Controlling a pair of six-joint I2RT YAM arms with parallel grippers.
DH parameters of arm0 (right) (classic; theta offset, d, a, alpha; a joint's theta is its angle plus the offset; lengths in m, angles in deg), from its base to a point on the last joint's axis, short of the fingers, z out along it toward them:
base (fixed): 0 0 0 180
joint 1: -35.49 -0.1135 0.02 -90
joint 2: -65.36 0 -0.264 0
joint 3: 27.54 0 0.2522 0
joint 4: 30.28 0 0.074 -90
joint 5: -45.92 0 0 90
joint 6: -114.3 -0.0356 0 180
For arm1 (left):
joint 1: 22.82 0.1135 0.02 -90
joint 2: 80.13 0 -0.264 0
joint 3: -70.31 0 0.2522 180
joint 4: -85.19 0 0.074 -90
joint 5: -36.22 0 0 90
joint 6: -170.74 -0.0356 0 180
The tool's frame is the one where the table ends.
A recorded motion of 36 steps. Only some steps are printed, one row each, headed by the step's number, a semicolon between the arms.
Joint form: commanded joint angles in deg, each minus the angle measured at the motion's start. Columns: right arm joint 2, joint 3, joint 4, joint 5, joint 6, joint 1; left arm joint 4, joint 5, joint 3, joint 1, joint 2, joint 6.
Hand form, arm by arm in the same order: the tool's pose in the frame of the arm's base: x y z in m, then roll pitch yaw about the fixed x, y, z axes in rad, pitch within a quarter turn. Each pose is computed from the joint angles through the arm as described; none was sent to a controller.
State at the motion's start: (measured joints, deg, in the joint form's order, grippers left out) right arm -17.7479 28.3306 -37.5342 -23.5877 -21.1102 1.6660; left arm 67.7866 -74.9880 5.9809 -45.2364 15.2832 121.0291
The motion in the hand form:
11: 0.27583 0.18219 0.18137 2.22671 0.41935 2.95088; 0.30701 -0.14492 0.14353 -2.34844 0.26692 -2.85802
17: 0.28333 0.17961 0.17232 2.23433 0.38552 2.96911; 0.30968 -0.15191 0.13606 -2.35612 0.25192 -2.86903
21: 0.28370 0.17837 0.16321 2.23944 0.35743 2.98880; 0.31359 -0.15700 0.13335 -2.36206 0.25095 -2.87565
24: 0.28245 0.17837 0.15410 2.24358 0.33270 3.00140; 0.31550 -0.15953 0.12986 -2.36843 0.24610 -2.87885
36: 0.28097 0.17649 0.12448 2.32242 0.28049 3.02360; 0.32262 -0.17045 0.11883 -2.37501 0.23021 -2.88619
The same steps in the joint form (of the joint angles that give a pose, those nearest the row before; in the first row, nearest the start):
11: -9.22 5.29 0.42 4.72 3.18 3.01; 5.05 -4.80 0.65 -0.22 4.76 2.07
17: -11.68 6.19 -0.05 6.97 3.84 4.26; 5.63 -4.71 -0.24 -1.13 6.96 2.55
21: -13.05 5.76 0.16 8.54 4.19 4.62; 5.63 -4.38 -1.49 -1.67 8.45 2.60
24: -14.27 5.03 0.91 9.46 4.08 4.60; 5.73 -4.20 -2.06 -1.93 9.52 2.67
36: -18.71 3.97 0.80 8.23 5.38 4.64; 6.75 -3.92 -4.23 -3.06 13.26 3.56

